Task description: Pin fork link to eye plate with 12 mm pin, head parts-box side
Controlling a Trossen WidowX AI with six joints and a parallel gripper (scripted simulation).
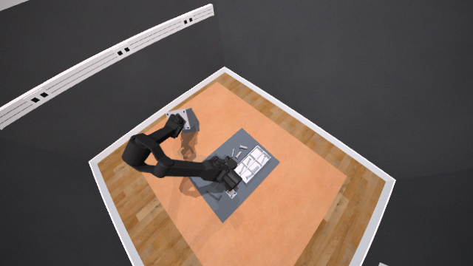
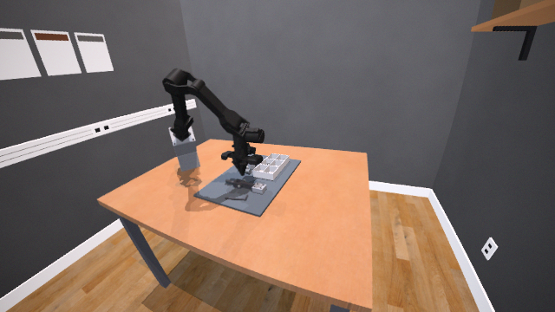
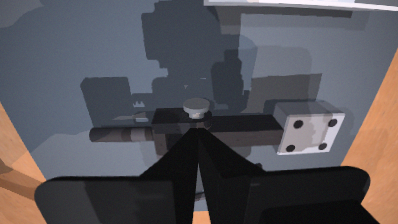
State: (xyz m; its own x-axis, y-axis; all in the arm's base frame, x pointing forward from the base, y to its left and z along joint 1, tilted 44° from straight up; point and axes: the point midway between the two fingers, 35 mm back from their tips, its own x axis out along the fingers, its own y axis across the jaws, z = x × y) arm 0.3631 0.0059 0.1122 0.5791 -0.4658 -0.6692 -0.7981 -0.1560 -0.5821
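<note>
My gripper is now 10 mm short of the dark flat bar, 30 mm to the left of it and 70 mm above it. The rest, counted from my hand: dark fork link: 30 mm behind, 20 mm to the right, 70 mm below; light grey eye plate: 90 mm ahead, 40 mm to the right, 60 mm below; grey mat: 10 mm ahead, 70 mm to the left, 80 mm below.
</note>
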